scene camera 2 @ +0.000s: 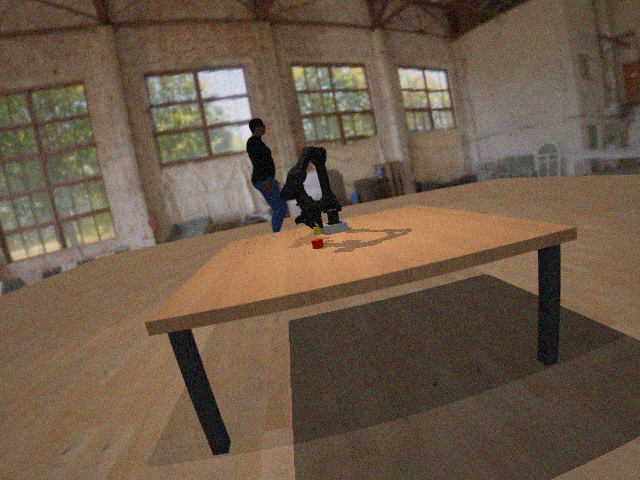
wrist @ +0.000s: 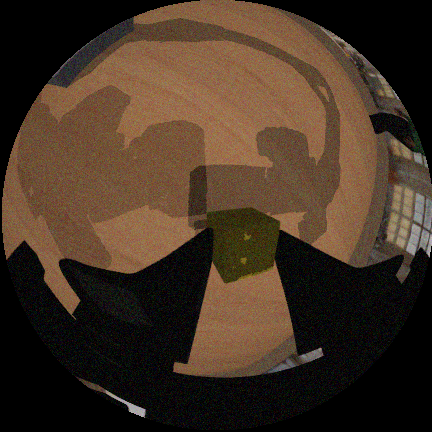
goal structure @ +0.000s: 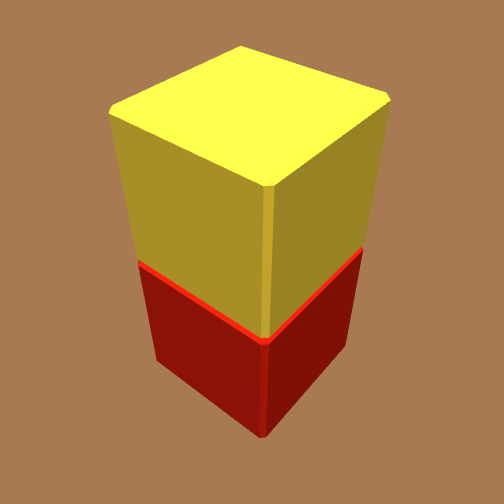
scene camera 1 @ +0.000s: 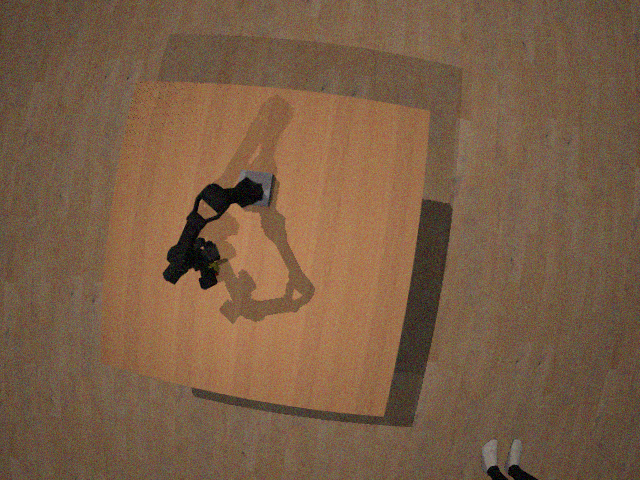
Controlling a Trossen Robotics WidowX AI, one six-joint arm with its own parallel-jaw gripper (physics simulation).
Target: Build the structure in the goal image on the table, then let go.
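Places are measured from the arm's base along level axes (x right, y ahead, z up), in metres.
Pixels of known places: gripper, fingertip midpoint: (scene camera 2: 319,229) (wrist: 243,235) (scene camera 1: 214,267); arm's base at its link origin: (scene camera 2: 334,223) (scene camera 1: 253,192).
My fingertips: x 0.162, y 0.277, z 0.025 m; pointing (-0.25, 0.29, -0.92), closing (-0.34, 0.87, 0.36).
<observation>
For each thing: its top centre in the pictures, then the offset to it from my fingertips. Level surfaces: height alone.
- yellow block at its top centre: (wrist: 254,253) (scene camera 1: 212,268) (scene camera 2: 318,226) dx +0.004, dy +0.000, dz +0.016 m
- red block at its top centre: (scene camera 2: 316,239) dx +0.028, dy +0.025, dz -0.035 m
- table at its surface level: dz -0.068 m
A yellow block (scene camera 1: 214,265) (scene camera 2: 318,230) (wrist: 245,245) sits between the two black fingers of my gripper (scene camera 1: 211,266) (scene camera 2: 316,228) (wrist: 243,235), which is shut on it. In the wrist view the block looks dark olive, with small bright patches on its face. Its exact height above the table is hard to tell. A red block (scene camera 2: 317,243) rests on the table (scene camera 1: 336,248) (scene camera 2: 248,281) in scene camera 2, apart from the yellow block and nearer that camera. The red block does not show in scene camera 1 or in the wrist view.
The arm's grey base plate (scene camera 1: 267,181) (scene camera 2: 336,227) (wrist: 92,52) stands on the table near the blocks. The arm's shadows fall across the table around the gripper. A person (scene camera 2: 262,160) stands beyond the table; white shoes (scene camera 1: 489,454) show on the floor.
</observation>
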